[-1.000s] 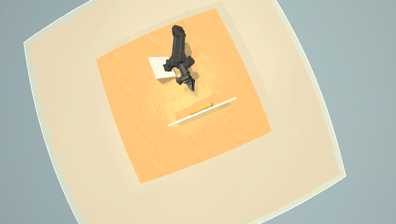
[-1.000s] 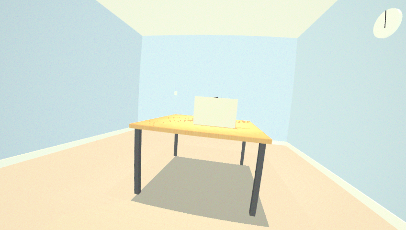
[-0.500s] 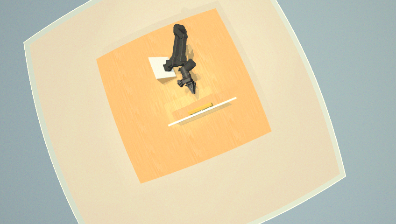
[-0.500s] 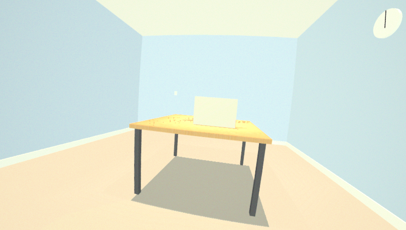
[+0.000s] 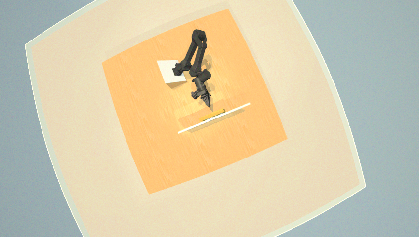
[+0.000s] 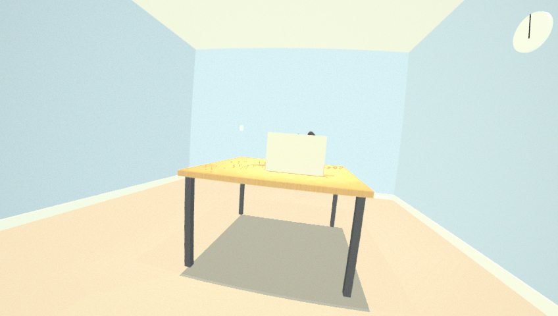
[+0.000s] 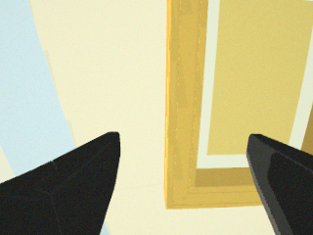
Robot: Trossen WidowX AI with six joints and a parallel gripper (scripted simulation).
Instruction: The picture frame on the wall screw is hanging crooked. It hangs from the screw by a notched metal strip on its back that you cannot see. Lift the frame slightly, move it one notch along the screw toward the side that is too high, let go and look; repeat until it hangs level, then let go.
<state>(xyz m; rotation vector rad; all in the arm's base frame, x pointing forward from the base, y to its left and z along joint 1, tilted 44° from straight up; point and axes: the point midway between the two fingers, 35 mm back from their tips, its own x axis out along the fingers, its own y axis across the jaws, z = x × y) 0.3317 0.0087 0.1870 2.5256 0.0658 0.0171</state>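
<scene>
The picture frame is 7 cm ahead of my gripper tip and 6 cm below it. Round my gripper tip: white wall panel (8 cm ahead, 7 cm below).
</scene>
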